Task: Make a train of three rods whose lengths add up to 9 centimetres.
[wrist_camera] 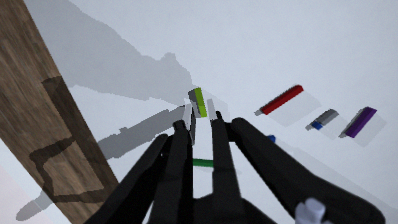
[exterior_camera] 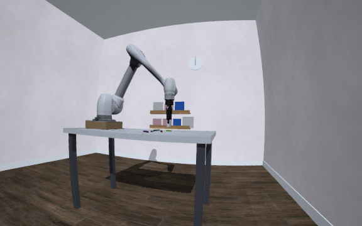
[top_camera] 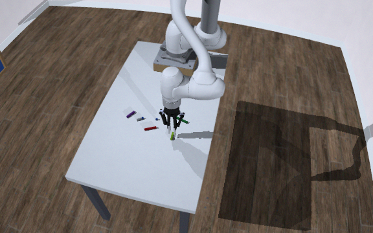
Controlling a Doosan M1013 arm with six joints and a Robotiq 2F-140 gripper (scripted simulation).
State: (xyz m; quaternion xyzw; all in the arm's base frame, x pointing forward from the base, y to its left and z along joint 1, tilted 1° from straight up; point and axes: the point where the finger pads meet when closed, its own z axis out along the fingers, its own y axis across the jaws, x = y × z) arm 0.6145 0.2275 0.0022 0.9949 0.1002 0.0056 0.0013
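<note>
Now: the lime rod 70 mm below my hand. Also, from my hand: green rod 130 mm behind, 70 mm below; red rod 140 mm to the right, 70 mm below; grey rod 30 mm behind, 230 mm to the right, 70 mm below.
</note>
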